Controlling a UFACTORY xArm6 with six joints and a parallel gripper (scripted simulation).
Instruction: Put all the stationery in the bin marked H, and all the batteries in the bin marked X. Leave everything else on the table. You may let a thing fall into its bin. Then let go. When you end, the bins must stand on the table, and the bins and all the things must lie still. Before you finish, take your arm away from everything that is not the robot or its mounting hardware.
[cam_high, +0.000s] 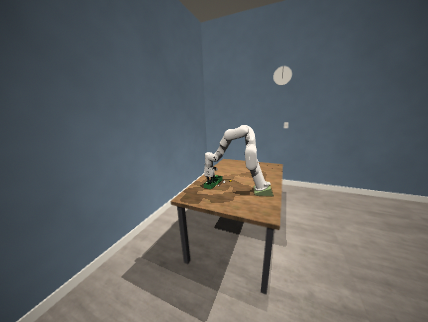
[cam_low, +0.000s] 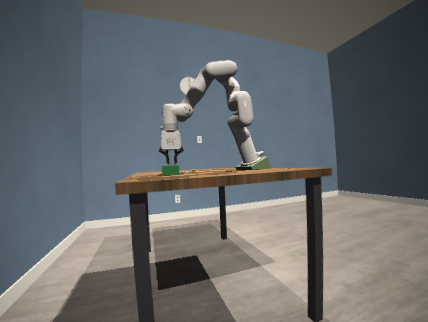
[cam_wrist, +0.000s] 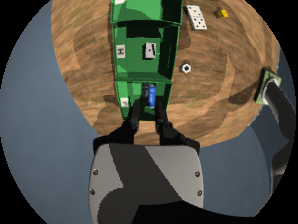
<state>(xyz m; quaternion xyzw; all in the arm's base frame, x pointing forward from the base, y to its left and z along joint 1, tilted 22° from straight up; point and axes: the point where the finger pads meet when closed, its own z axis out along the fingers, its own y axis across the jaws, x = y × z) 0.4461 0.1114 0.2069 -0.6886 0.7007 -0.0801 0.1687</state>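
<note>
Right now my hand is 10 mm past the blue battery, 10 mm to the right of it and 60 mm above it. The rest, counted from my hand: dark cylinder 10 mm ahead, 60 mm below; white ring 70 mm behind, 60 mm to the right, 70 mm below; bin 10 mm ahead, 80 mm to the right, 50 mm below.
</note>
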